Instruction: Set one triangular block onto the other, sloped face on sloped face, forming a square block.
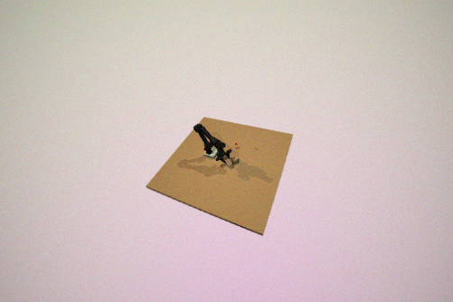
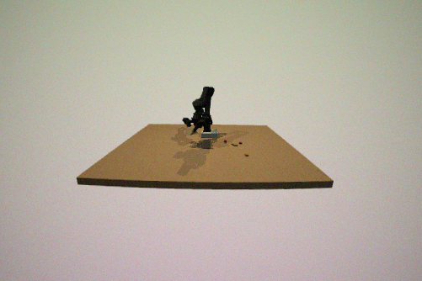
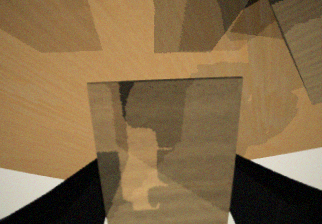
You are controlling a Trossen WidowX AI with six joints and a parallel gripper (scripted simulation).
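The wooden triangular block lies 1 cm above my gripper tip. Round my gripper tip: small red cube: 24 cm to the left, 15 cm behind, 10 cm below; orange piece: 41 cm to the left, 11 cm ahead, 10 cm below.
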